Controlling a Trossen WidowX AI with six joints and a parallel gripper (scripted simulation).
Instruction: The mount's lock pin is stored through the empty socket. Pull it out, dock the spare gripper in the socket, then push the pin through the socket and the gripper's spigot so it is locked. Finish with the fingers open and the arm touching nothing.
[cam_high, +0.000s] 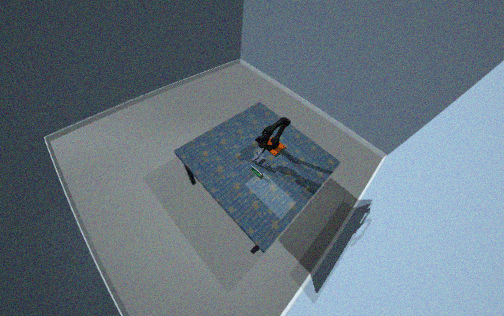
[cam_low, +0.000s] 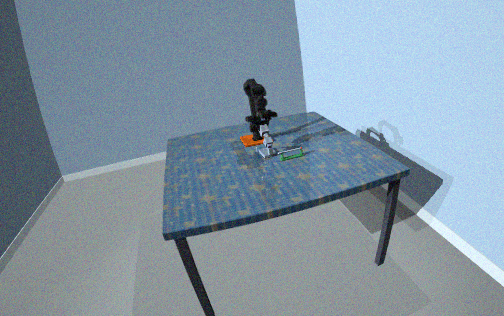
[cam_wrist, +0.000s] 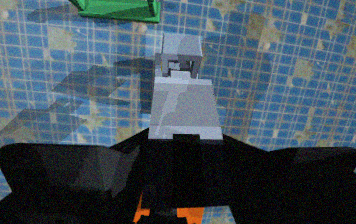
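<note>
Right now my gripper tip is 170 mm short of the green piece, 110 mm to the right of it and 110 mm above it. From my gripper tip the other things lie so: spare gripper 10 mm ahead; gripper socket 80 mm below, 70 mm ahead.
</note>
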